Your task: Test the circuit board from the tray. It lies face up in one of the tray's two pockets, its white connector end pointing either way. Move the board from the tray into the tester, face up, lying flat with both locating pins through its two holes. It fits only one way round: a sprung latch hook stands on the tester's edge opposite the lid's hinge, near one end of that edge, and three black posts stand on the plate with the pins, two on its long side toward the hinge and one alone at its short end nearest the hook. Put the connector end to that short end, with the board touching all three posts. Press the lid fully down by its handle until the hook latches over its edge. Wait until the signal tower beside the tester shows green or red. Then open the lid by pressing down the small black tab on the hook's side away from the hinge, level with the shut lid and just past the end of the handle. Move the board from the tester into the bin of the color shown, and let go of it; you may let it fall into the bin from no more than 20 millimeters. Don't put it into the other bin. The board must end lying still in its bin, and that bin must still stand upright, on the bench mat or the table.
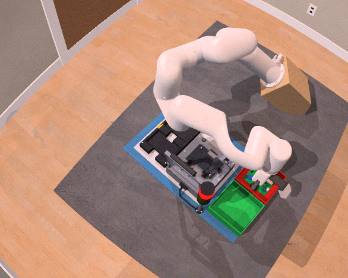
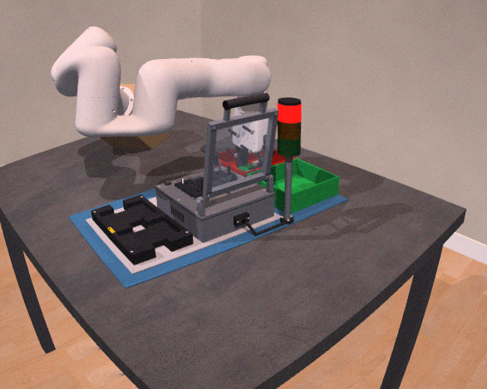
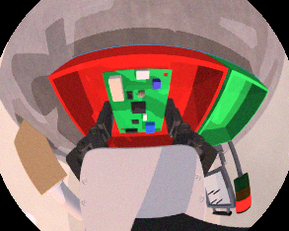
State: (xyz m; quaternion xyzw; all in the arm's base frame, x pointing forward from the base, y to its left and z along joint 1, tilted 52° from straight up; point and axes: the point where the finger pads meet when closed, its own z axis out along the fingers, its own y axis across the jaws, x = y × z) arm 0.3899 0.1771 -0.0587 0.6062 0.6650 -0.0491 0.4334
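The red bin lies right at my hand. The rest, counted from my hand: green circuit board: 10 mm below; green bin: 150 mm ahead, 20 mm to the right; black latch hook: 150 mm to the right, 70 mm above, 30 mm ahead.
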